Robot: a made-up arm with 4 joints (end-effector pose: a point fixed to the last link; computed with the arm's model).
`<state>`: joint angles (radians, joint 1 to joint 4).
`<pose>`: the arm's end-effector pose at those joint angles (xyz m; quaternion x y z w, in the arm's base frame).
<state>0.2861 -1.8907 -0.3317 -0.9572</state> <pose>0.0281 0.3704 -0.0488 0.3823 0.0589 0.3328 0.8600</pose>
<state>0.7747 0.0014 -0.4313 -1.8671</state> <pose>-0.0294 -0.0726 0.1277 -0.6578 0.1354 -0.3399 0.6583</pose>
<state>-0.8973 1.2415 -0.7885 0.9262</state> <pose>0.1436 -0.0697 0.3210 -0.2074 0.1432 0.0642 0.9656</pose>
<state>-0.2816 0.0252 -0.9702 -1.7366</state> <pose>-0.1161 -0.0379 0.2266 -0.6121 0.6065 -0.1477 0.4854</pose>
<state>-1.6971 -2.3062 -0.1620 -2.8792</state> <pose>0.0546 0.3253 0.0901 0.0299 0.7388 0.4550 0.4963</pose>
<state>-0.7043 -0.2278 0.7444 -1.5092</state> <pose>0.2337 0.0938 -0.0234 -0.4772 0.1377 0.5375 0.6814</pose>
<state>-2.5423 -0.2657 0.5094 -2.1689</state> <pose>-0.0634 0.0730 -0.0192 -0.1094 0.4936 0.8419 0.1887</pose>
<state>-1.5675 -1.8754 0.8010 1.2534</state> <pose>0.2001 0.4003 0.0036 0.9209 -0.2124 -0.3088 0.1067</pose>
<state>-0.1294 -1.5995 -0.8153 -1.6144</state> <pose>-0.1380 0.2161 -0.0072 0.0252 0.5247 0.2761 0.8048</pose>
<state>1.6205 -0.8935 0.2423 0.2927</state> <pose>0.2183 0.2317 0.2258 0.1032 -0.5973 0.6090 0.5115</pose>
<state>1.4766 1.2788 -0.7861 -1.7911</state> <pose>-0.2694 0.0757 -0.0337 -0.2809 0.1475 -0.9103 0.2660</pose>
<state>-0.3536 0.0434 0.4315 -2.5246</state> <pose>0.2114 0.0707 0.1435 -0.9455 0.0539 0.2107 0.2422</pose>
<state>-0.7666 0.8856 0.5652 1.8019</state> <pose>0.1628 0.0451 0.0537 0.5085 0.4966 0.1046 0.6956</pose>
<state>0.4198 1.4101 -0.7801 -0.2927</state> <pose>-0.2486 -0.0206 0.3147 -0.6073 -0.1892 -0.4411 0.6331</pose>
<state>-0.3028 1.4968 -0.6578 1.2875</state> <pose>0.0621 -0.0198 0.3705 -0.1655 -0.1482 0.1335 0.9658</pose>
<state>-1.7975 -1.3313 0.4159 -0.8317</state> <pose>-0.1152 0.2740 -0.0156 0.3948 0.6322 0.0840 0.6613</pose>
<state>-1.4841 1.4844 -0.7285 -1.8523</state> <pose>0.3592 0.1239 0.2985 0.9486 -0.1695 -0.1924 0.1853</pose>
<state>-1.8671 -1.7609 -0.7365 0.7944</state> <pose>0.0347 0.4070 0.2514 0.4224 0.3444 -0.8280 0.1316</pose>
